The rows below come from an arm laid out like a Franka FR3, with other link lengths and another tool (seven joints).
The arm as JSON. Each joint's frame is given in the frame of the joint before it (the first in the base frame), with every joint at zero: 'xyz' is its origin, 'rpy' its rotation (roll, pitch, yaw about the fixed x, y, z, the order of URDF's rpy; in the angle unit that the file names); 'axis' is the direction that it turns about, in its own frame. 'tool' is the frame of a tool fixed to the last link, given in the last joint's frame.
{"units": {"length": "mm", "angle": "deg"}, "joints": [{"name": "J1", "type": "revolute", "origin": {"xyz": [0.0, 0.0, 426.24], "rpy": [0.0, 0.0, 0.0]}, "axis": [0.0, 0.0, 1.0]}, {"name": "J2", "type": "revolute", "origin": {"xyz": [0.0, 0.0, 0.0], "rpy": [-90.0, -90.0, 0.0]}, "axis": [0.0, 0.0, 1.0]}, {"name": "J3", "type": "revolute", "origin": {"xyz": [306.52, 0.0, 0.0], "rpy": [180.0, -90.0, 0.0]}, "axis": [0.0, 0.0, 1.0]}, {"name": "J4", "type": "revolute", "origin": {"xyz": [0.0, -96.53, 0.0], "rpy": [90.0, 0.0, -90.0]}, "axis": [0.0, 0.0, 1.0]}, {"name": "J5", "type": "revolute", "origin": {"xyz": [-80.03, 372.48, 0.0], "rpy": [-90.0, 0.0, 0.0]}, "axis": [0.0, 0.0, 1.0]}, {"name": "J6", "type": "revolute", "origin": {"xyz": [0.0, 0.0, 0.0], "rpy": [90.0, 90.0, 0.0]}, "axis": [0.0, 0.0, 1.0]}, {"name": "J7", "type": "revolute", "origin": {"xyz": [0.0, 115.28, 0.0], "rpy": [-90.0, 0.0, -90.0]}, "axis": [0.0, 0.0, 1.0]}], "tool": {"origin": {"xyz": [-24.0, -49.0, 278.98], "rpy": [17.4, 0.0, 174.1]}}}
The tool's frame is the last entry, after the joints.
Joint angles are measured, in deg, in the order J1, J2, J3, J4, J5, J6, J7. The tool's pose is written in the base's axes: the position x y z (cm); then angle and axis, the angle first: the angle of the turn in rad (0 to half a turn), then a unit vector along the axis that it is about. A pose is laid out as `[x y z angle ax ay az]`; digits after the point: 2 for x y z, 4 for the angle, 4 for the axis.
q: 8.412, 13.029, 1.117, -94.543, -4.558, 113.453, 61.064
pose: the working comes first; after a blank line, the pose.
Where each joint sits with the arm in this pose, in the base's axes (m; each line is computed from the numbers above, not from the rounded line before):
J1: 0.0000 0.0000 0.4262
J2: 0.0000 0.0000 0.4262
J3: 0.0684 0.0101 0.7249
J4: 0.1611 0.0257 0.7031
J5: 0.5351 0.0885 0.6670
J6: 0.5351 0.0885 0.6670
J7: 0.6476 0.1109 0.6787
the tool: 0.6571 0.0470 0.4019

[65.71 4.70 40.19 2.8651 -0.9236 0.3643 -0.1192]
